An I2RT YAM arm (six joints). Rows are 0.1 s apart.
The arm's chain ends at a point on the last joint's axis. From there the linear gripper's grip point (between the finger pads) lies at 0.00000 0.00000 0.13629 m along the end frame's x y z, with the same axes.
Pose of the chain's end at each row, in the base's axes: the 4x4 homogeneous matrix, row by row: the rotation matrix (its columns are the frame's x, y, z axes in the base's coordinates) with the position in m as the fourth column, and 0 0 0 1 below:
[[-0.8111, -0.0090, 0.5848, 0.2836], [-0.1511, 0.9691, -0.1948, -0.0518], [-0.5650, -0.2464, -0.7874, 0.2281], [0, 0, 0, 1]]
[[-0.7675, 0.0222, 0.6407, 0.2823], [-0.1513, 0.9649, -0.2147, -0.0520], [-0.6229, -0.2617, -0.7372, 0.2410], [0, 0, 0, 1]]
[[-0.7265, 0.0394, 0.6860, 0.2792], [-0.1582, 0.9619, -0.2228, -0.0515], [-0.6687, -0.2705, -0.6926, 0.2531], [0, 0, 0, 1]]
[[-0.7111, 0.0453, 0.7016, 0.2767], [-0.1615, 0.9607, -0.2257, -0.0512], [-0.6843, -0.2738, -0.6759, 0.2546], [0, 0, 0, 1]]
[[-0.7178, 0.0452, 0.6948, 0.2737], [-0.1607, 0.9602, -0.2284, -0.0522], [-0.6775, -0.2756, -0.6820, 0.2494], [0, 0, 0, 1]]
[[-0.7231, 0.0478, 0.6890, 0.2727], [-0.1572, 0.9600, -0.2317, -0.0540], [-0.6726, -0.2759, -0.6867, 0.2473], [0, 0, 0, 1]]
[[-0.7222, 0.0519, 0.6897, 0.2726], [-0.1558, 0.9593, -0.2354, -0.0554], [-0.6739, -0.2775, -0.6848, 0.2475], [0, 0, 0, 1]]
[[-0.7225, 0.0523, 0.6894, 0.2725], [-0.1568, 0.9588, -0.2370, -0.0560], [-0.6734, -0.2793, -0.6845, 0.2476], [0, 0, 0, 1]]
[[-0.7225, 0.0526, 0.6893, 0.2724], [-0.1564, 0.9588, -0.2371, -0.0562], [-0.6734, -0.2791, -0.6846, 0.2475], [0, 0, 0, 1]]
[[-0.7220, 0.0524, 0.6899, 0.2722], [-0.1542, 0.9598, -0.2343, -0.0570], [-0.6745, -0.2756, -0.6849, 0.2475], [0, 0, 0, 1]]
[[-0.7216, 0.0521, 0.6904, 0.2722], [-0.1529, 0.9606, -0.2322, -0.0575], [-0.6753, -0.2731, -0.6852, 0.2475], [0, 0, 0, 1]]
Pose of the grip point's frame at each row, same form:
[[-0.8111, -0.0090, 0.5848, 0.3633], [-0.1511, 0.9691, -0.1948, -0.0783], [-0.5650, -0.2464, -0.7874, 0.1208], [0, 0, 0, 1]]
[[-0.7675, 0.0222, 0.6407, 0.3696], [-0.1513, 0.9649, -0.2147, -0.0813], [-0.6229, -0.2617, -0.7372, 0.1405], [0, 0, 0, 1]]
[[-0.7265, 0.0394, 0.6860, 0.3727], [-0.1582, 0.9619, -0.2228, -0.0819], [-0.6687, -0.2705, -0.6926, 0.1587], [0, 0, 0, 1]]
[[-0.7111, 0.0453, 0.7016, 0.3723], [-0.1615, 0.9607, -0.2257, -0.0820], [-0.6843, -0.2738, -0.6759, 0.1625], [0, 0, 0, 1]]
[[-0.7178, 0.0452, 0.6948, 0.3684], [-0.1607, 0.9602, -0.2284, -0.0833], [-0.6775, -0.2756, -0.6820, 0.1565], [0, 0, 0, 1]]
[[-0.7231, 0.0478, 0.6890, 0.3666], [-0.1572, 0.9600, -0.2317, -0.0856], [-0.6726, -0.2759, -0.6867, 0.1537], [0, 0, 0, 1]]
[[-0.7222, 0.0519, 0.6897, 0.3666], [-0.1558, 0.9593, -0.2354, -0.0875], [-0.6739, -0.2775, -0.6848, 0.1542], [0, 0, 0, 1]]
[[-0.7225, 0.0523, 0.6894, 0.3665], [-0.1568, 0.9588, -0.2370, -0.0883], [-0.6734, -0.2793, -0.6845, 0.1543], [0, 0, 0, 1]]
[[-0.7225, 0.0526, 0.6893, 0.3663], [-0.1564, 0.9588, -0.2371, -0.0885], [-0.6734, -0.2791, -0.6846, 0.1542], [0, 0, 0, 1]]
[[-0.7220, 0.0524, 0.6899, 0.3662], [-0.1542, 0.9598, -0.2343, -0.0889], [-0.6745, -0.2756, -0.6849, 0.1542], [0, 0, 0, 1]]
[[-0.7216, 0.0521, 0.6904, 0.3663], [-0.1529, 0.9606, -0.2322, -0.0891], [-0.6753, -0.2731, -0.6852, 0.1541], [0, 0, 0, 1]]

